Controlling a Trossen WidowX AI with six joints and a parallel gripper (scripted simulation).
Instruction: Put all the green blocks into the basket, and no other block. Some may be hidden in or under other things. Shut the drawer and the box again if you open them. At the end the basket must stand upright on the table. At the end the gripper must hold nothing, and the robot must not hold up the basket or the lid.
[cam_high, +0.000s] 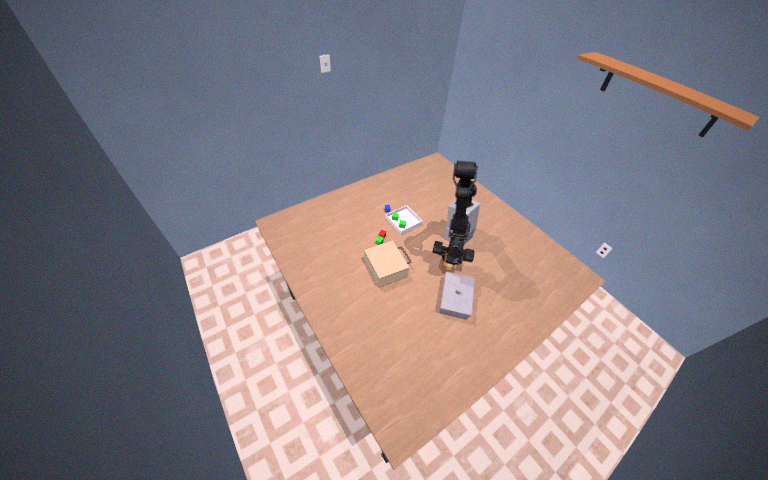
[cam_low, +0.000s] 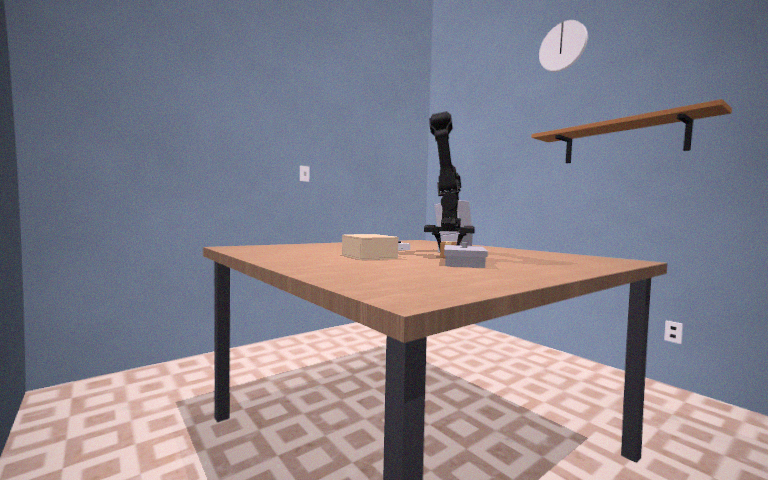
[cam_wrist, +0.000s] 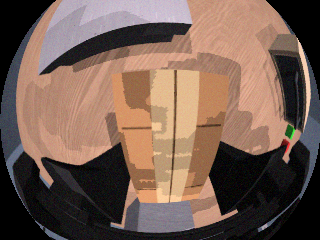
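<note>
My gripper is now 20 mm above the small wooden container. Also, from my hand: grey lidded box: 90 mm ahead, 160 mm to the left; drawer: 260 mm ahead, 130 mm to the right, 20 mm below; tan drawer cabinet: 280 mm ahead, 130 mm to the right, 20 mm below.
</note>
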